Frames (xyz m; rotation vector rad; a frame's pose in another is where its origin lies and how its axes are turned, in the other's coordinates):
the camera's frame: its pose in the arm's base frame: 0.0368 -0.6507 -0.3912 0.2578 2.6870 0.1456
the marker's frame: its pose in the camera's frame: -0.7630 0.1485 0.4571 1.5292 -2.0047 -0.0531
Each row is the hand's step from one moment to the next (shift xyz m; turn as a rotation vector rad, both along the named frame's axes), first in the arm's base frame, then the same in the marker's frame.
Working: the arm's base frame: its pose in the marker's frame: -0.9334 -0.7830 0.0937 -0.3811 -0.3574 1.3539

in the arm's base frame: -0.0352 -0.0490 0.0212 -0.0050 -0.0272 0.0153
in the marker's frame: 0.0265 -0.0418 0.0405 0.0157 -0.0087 0.0260
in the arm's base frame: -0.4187 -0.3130 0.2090 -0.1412 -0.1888 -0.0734
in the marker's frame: 0.1005 -0.4535 0.3181 0.1725 -0.1757 0.0184
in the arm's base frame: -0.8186 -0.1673 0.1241 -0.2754 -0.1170 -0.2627
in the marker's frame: -0.0591 -0.8265 0.1639 0.1731 -0.3063 -0.1864
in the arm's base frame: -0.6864 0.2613 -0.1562 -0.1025 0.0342 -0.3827
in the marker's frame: -0.2788 -0.6389 -0.2791 0.1280 -0.1172 -0.3578
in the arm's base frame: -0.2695 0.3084 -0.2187 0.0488 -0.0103 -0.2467
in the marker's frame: -0.2159 -0.2245 -0.3443 0.1313 0.0318 -0.2124
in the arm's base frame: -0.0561 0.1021 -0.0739 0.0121 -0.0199 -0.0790
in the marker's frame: -0.0648 -0.0418 -0.1144 0.0558 0.0038 -0.0604
